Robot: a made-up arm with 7 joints.
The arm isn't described. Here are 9 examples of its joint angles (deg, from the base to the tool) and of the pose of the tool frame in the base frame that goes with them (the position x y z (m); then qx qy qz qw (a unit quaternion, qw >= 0)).
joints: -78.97 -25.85 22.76 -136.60 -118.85 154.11 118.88
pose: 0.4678 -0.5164 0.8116 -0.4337 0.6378 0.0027 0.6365
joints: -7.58 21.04 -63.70 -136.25 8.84 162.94 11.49
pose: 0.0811 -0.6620 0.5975 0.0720 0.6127 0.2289 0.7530
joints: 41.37 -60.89 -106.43 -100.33 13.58 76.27 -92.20
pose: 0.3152 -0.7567 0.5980 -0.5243 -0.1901 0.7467 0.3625
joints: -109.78 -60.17 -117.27 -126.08 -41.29 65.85 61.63
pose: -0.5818 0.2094 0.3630 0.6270 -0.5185 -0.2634 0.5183
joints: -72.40 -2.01 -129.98 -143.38 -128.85 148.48 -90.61
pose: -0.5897 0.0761 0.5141 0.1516 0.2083 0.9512 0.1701
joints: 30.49 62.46 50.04 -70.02 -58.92 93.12 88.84
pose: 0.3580 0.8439 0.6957 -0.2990 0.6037 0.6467 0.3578
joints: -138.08 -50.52 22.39 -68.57 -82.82 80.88 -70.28
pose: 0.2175 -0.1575 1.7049 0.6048 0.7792 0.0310 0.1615
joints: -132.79 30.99 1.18 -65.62 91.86 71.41 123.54
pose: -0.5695 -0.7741 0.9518 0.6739 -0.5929 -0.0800 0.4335
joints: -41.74 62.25 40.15 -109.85 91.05 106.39 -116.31
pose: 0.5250 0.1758 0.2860 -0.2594 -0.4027 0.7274 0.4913
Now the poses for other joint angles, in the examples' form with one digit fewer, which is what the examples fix.
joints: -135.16 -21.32 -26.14 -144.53 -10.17 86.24 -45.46
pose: -0.649 -0.234 0.661 0.327 0.158 0.332 0.871
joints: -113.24 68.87 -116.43 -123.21 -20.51 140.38 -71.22
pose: -0.567 0.364 1.192 0.855 0.143 0.308 0.392
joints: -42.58 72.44 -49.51 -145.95 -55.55 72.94 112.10
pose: -0.534 -0.220 0.395 -0.352 -0.832 0.283 0.324
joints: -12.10 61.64 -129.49 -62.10 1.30 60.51 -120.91
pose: 0.159 -0.568 1.566 0.300 0.601 0.725 0.152
